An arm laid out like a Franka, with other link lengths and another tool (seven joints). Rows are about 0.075 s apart.
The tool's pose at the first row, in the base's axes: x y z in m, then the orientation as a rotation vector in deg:
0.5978 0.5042 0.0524 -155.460 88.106 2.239
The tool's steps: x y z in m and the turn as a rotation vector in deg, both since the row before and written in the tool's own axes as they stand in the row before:
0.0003 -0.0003 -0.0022 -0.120 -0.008 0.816
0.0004 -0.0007 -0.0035 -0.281 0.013 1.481
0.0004 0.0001 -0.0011 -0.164 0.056 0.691
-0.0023 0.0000 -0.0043 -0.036 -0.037 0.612
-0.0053 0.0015 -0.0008 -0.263 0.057 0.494
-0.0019 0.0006 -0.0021 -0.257 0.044 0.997
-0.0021 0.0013 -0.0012 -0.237 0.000 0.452
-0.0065 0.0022 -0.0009 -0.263 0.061 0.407
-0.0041 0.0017 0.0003 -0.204 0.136 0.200
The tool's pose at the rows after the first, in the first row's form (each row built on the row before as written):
0.5982 0.5040 0.0546 -154.925 89.263 2.358
0.5991 0.5039 0.0581 -153.991 91.388 2.587
0.5992 0.5035 0.0592 -153.592 92.403 2.654
0.5982 0.5054 0.0636 -153.113 93.231 2.739
0.5945 0.5094 0.0646 -152.934 94.020 2.886
0.5932 0.5108 0.0668 -152.330 95.477 3.049
0.5911 0.5121 0.0681 152.107 -96.168 -3.251
0.5864 0.5170 0.0692 151.545 -96.559 -3.386
0.5831 0.5200 0.0691 151.171 -96.683 -3.373

